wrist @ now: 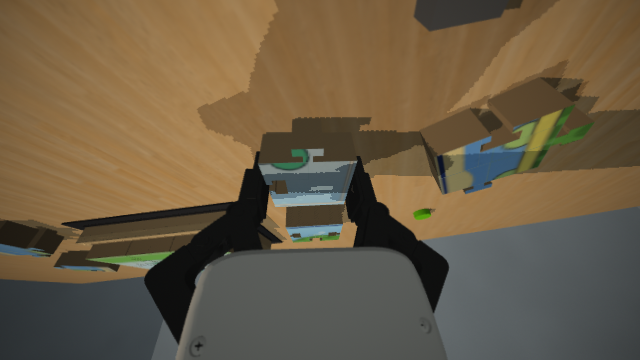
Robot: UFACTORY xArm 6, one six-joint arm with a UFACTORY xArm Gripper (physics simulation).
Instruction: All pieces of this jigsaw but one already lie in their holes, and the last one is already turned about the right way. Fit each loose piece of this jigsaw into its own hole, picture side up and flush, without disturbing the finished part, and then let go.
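Frame: origin at the arm's base, x ahead, y left, z up, level; millimetres.
Seen in the pictures: gripper, between the fingertips: (308, 166).
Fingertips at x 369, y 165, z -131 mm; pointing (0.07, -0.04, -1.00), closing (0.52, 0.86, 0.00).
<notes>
Offsets run from my fingertips to a thing's middle. "*": to the spot under its first point.
A thick jigsaw piece {9 mm back, 4 mm left, 10 mm up} (315, 183) with a pale blue and grey picture and a green round patch stands between the two black fingers, picture side up. My gripper (308, 166) is shut on this piece, with a finger against each side. The piece seems to be still at table level. The jigsaw's tray {* 0 mm ahead, 202 mm right, 2 mm down} (150, 216), with a black rim, is at the lower left, partly hidden by the left finger linkage. Finished pieces {29 mm ahead, 276 mm right, 23 mm up} (132, 259) with a green and white picture show in it. The empty hole cannot be made out.
A small blue and green piece {101 mm ahead, 42 mm right, 9 mm up} (316, 232) lies just behind the held one. A large blue, yellow and green piece {33 mm ahead, 127 mm left, 9 mm up} (500, 157) lies at the right. Blue-topped pieces {46 mm back, 394 mm right, 9 mm up} (30, 240) {58 mm ahead, 494 mm right, 9 mm up} (87, 261) lie at the far left. A green disc {167 mm ahead, 89 mm left, 0 mm up} (422, 214) and a dark grey block {* 66 mm back, 88 mm left, 12 mm up} (460, 12) also show.
</notes>
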